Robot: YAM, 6 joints.
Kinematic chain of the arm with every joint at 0, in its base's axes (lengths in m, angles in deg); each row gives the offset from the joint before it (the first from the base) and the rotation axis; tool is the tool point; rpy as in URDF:
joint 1: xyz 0 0 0.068 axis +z
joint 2: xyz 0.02 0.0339 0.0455 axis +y
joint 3: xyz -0.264 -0.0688 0 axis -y
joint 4: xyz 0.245 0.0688 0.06 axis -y
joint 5: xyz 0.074 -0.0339 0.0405 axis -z
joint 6: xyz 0.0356 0 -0.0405 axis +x
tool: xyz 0 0 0 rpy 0 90 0
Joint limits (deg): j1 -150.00..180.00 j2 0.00..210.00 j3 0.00..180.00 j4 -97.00..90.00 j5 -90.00..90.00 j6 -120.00..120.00
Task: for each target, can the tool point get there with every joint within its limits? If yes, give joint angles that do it. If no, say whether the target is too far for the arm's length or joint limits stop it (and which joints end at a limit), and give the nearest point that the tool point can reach.
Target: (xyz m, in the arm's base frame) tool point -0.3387 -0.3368 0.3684
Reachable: yes | joints 48.62 17.99 165.01 -52.41 -62.23 -40.48
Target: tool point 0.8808 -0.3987 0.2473
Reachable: no: too far | nearest point 0.5828 -0.2638 0.2011 | short by 0.330 m
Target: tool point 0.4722 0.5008 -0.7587
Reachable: no: too far | nearest point 0.2973 0.3153 -0.3296 | short by 0.499 m
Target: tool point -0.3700 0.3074 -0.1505
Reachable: yes | joints 143.39 176.26 114.64 -12.02 47.16 -89.57
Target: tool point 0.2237 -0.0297 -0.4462
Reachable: no: joint limits stop it (at a limit: joint 2) | nearest point 0.2272 -0.0302 -0.3798 | short by 0.066 m
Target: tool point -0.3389 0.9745 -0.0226
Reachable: no: too far | nearest point -0.2103 0.6047 0.0301 | short by 0.395 m
